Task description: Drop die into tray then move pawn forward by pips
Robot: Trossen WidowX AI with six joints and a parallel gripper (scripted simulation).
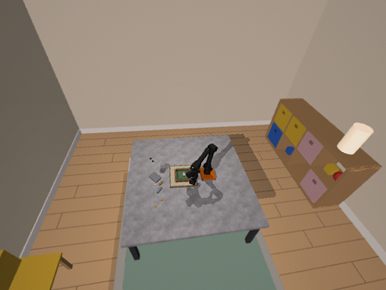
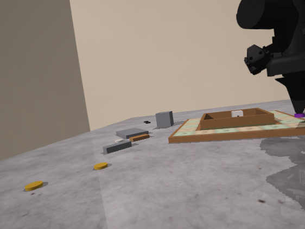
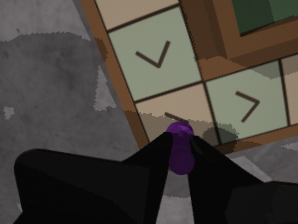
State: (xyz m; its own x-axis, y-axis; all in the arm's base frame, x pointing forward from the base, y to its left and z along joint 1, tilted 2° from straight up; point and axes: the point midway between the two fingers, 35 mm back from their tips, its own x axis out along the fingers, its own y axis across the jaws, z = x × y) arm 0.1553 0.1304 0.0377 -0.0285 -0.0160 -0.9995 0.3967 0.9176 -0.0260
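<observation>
My gripper tip is 1 cm below the purple pawn. From my gripper tip the other things lie so: white die 10 cm ahead, 11 cm to the right, 1 cm below; then grey bar 36 cm ahead, 7 cm to the left, 3 cm below; then grey cube 34 cm ahead, 21 cm to the right, 1 cm below.
</observation>
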